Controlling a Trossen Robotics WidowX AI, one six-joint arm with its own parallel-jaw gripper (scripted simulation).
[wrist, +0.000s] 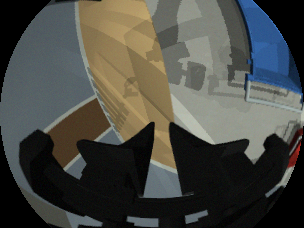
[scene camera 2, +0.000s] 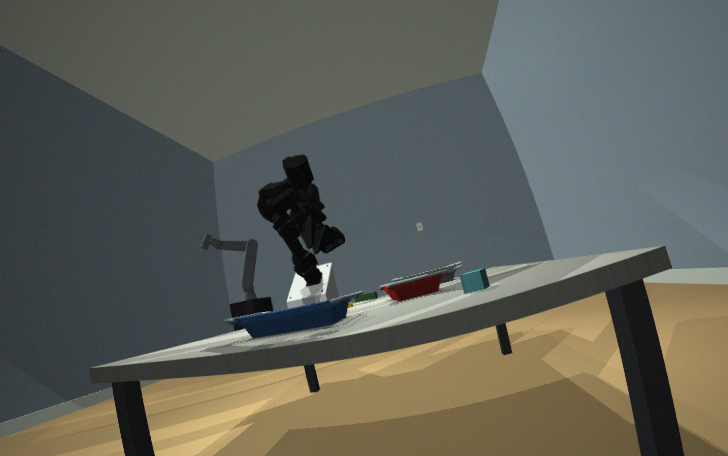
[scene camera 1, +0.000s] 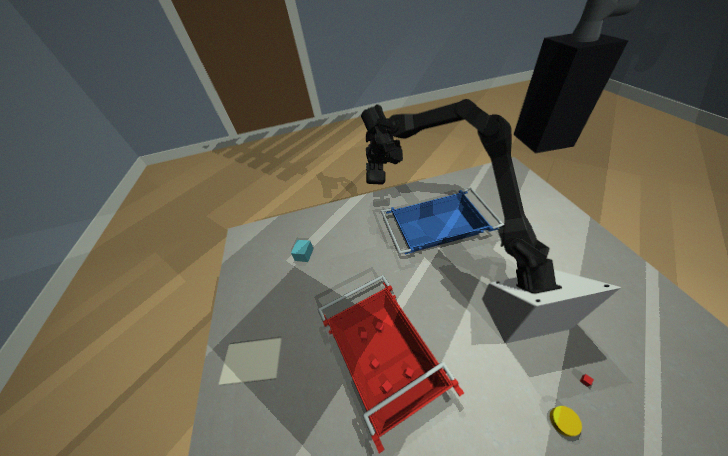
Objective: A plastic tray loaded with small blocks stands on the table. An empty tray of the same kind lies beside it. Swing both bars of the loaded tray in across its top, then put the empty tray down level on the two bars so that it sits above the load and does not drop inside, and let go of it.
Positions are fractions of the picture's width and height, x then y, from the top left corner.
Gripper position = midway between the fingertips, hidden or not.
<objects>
My gripper shows in the wrist view (0.53, 0.55), in scene camera 2 (0.43, 0.55) and in scene camera 1 (0.51, 0.37).
</objects>
